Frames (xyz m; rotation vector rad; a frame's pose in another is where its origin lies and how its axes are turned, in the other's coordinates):
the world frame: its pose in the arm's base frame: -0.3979 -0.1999 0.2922 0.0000 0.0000 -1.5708
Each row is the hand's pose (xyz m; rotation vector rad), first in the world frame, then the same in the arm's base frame.
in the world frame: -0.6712 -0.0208 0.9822 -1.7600 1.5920 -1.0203
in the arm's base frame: -0.4187 0.4713 1.2744 0.1327 -2.6481 1.3911
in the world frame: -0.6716 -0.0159 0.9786 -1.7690 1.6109 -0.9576
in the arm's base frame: -0.4138 0.4717 1.2708 0.1265 -2.7036 1.3638
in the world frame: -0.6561 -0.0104 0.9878 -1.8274 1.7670 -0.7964
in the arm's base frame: -0.4083 0.4562 1.2800 0.0478 -2.8438 1.1434
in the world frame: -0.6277 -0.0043 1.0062 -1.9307 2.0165 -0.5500
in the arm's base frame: -0.4022 0.4278 1.2984 -0.0650 -2.9894 0.7380
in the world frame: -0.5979 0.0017 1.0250 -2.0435 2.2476 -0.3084
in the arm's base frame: -0.3962 0.3980 1.3172 -0.1447 -3.0417 0.3142
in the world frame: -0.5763 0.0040 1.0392 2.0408 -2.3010 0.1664
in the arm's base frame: -0.3939 0.3764 1.3314 -0.1807 -3.0159 0.0498
